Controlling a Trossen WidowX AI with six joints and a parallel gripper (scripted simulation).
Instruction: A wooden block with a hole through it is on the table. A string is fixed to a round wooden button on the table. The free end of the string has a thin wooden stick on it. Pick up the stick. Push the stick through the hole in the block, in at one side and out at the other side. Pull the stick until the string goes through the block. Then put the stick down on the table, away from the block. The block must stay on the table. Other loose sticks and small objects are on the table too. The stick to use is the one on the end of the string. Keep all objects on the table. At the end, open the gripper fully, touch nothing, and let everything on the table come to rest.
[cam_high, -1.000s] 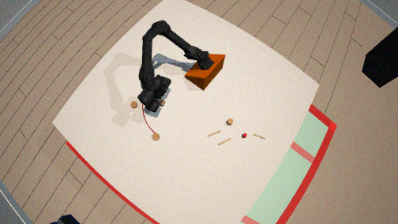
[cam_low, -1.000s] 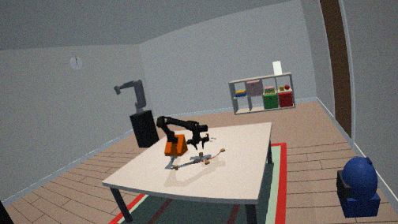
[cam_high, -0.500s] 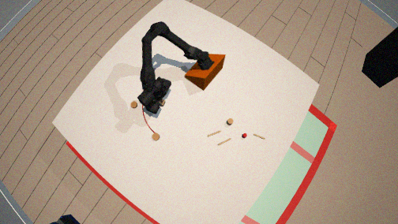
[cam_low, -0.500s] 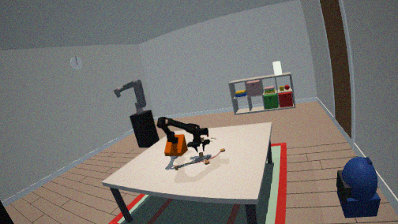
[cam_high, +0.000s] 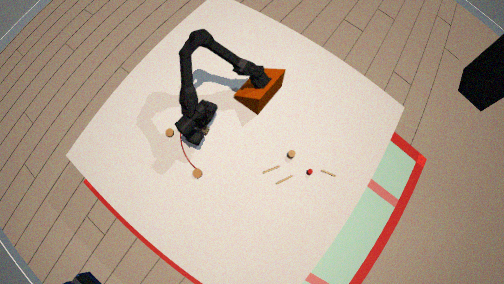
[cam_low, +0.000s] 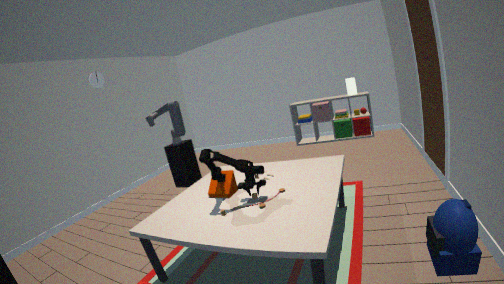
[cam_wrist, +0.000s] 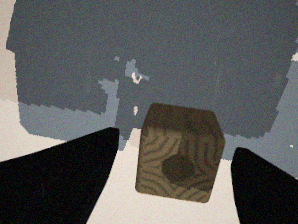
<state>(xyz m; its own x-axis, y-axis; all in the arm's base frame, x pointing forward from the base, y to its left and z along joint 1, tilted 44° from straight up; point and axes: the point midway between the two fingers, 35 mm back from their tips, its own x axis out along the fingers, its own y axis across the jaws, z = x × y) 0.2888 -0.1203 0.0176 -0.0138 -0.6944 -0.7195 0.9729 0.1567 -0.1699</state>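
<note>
Now: gripper tip right at the wooden block. The rest, counted from my gripper tip: round wooden button 170 mm ahead, 90 mm to the left, 10 mm below; then thin wooden stick 130 mm to the right, 40 mm behind, 20 mm below.
</note>
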